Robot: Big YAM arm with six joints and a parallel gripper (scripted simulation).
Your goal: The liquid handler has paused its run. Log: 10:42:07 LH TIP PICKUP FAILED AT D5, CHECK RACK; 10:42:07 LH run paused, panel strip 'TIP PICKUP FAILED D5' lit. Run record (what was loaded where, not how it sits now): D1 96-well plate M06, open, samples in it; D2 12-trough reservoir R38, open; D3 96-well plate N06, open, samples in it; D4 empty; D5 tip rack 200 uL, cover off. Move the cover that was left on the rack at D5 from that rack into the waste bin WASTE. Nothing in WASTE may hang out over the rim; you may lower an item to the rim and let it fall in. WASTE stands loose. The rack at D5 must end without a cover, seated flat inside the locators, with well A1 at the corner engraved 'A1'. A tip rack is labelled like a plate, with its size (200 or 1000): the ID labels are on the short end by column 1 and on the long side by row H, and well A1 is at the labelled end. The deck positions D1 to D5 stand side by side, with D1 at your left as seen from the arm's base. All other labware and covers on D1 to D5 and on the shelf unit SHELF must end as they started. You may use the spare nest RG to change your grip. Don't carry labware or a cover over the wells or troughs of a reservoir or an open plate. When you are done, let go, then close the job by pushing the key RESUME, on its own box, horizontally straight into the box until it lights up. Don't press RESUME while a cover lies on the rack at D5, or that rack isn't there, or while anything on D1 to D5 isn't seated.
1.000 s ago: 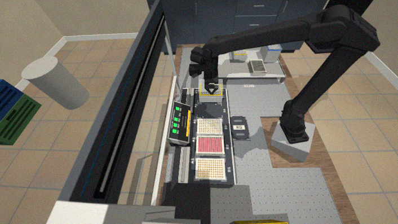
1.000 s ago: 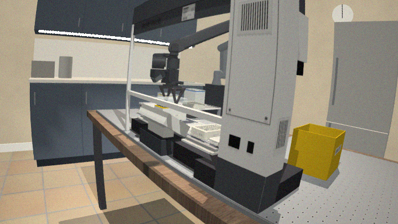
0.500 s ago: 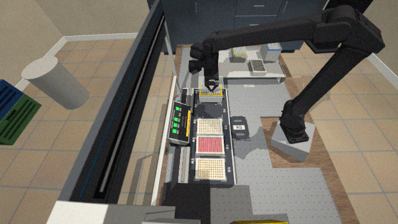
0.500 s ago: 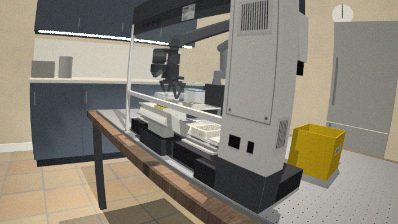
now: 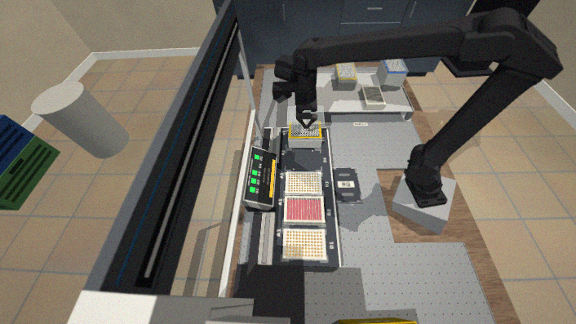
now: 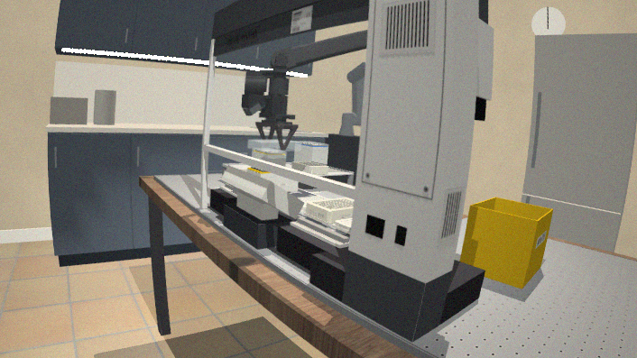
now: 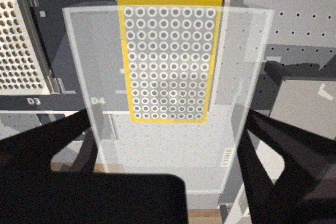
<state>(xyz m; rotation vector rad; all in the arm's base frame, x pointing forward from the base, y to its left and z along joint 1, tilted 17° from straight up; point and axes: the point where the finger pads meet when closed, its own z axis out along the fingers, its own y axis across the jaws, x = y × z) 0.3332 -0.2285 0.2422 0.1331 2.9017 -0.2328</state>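
Right now the tip rack is 10 mm ahead of my hand and 90 mm below it. The rest, counted from my hand: clear cover 10 mm above; spare nest RG 130 mm behind, 190 mm to the left, 180 mm below; shelf 290 mm behind, 260 mm to the right, 130 mm below.
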